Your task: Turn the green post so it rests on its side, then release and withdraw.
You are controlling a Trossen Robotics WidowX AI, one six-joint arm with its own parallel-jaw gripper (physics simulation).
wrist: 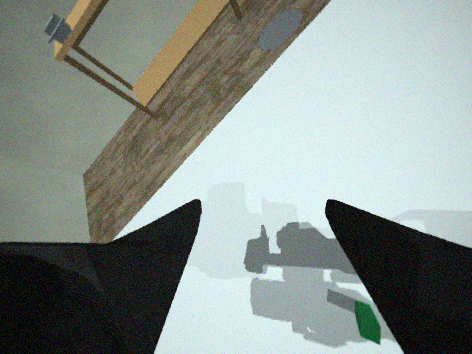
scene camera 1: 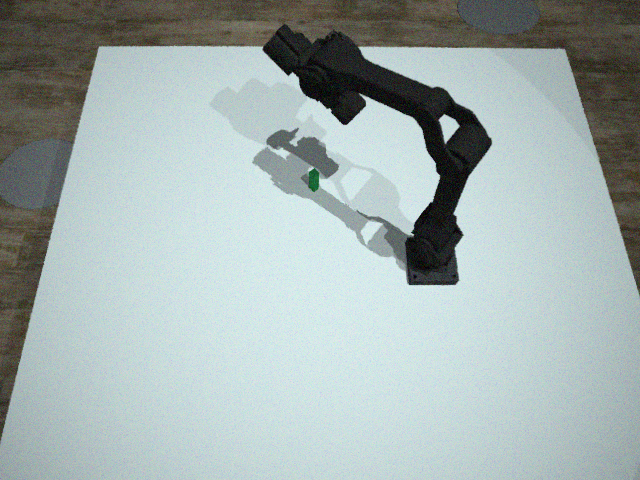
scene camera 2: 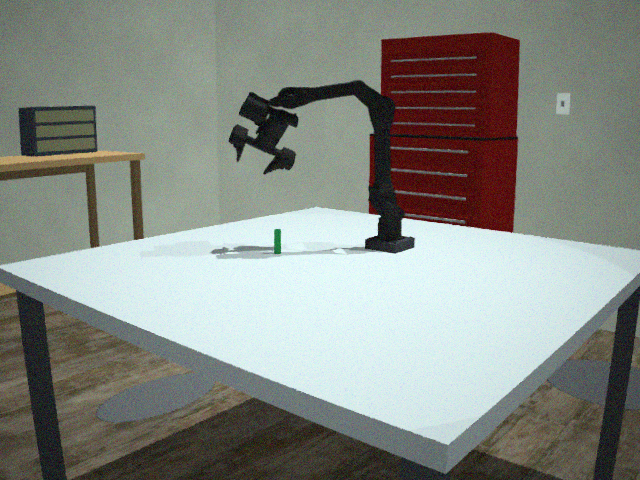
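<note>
The green post (scene camera 1: 313,180) (scene camera 2: 277,241) (wrist: 367,321) stands upright on the white table (scene camera 1: 206,361) (scene camera 2: 361,310) (wrist: 400,100), to the left of the arm's base in both scene views. In the wrist view it shows at the lower right, beside the right finger's inner edge, which may hide part of it. My gripper (scene camera 2: 251,166) (wrist: 262,205) is open and empty, with its fingers wide apart. It hangs high above the table, well above the post, and is tilted. In scene camera 1 the fingertips cannot be made out under the dark wrist.
The arm's base (scene camera 1: 433,273) (scene camera 2: 390,243) stands on the table. The arm's shadows fall on the table around the post. A red drawer cabinet (scene camera 2: 429,113) stands behind the table. A wooden bench (scene camera 2: 113,156) with a small drawer box (scene camera 2: 64,130) stands at the left in scene camera 2.
</note>
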